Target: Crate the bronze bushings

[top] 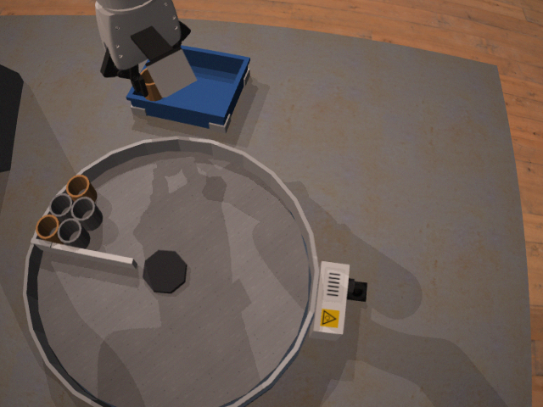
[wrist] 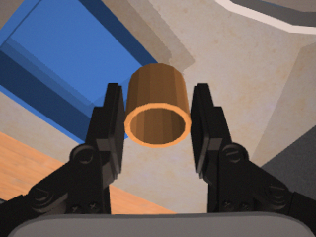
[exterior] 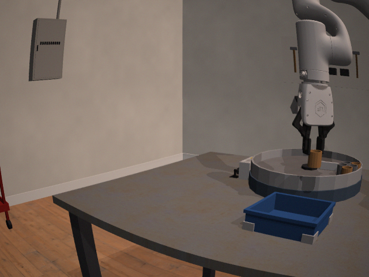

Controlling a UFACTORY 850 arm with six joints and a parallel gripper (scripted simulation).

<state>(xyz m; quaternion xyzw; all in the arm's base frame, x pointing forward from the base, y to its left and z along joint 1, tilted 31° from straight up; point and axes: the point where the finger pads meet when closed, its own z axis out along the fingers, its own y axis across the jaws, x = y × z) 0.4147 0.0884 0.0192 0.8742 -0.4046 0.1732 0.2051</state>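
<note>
The blue crate is 2 cm ahead of my hand, 11 cm to the left of it and 15 cm below it. From my hand the other things lie so: turning table: 3 cm ahead, 26 cm to the right, 12 cm below.
</note>
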